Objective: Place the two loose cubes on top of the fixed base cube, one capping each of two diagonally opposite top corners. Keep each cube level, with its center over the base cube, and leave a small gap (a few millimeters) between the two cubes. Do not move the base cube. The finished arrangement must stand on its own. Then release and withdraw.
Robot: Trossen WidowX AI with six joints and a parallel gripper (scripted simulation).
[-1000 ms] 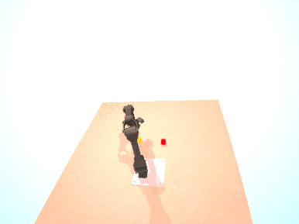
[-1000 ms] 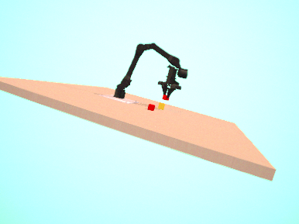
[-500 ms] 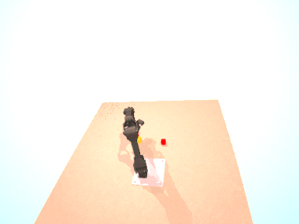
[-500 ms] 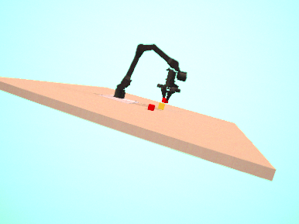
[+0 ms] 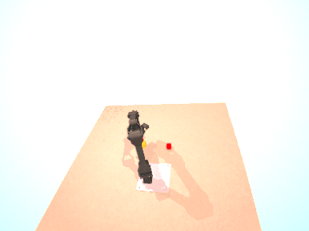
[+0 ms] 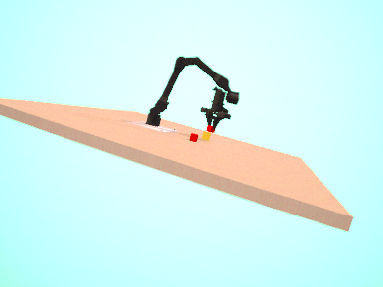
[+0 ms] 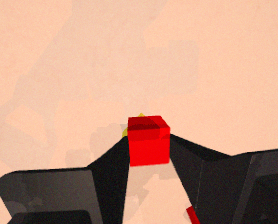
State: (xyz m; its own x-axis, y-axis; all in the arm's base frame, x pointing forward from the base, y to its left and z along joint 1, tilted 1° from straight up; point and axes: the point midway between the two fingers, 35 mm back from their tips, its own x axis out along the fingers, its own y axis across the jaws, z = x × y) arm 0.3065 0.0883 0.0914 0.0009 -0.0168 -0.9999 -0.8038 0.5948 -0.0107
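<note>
My gripper tip is 4 cm above the yellow base cube, 2 cm to the left of it and 1 cm past it.
</note>
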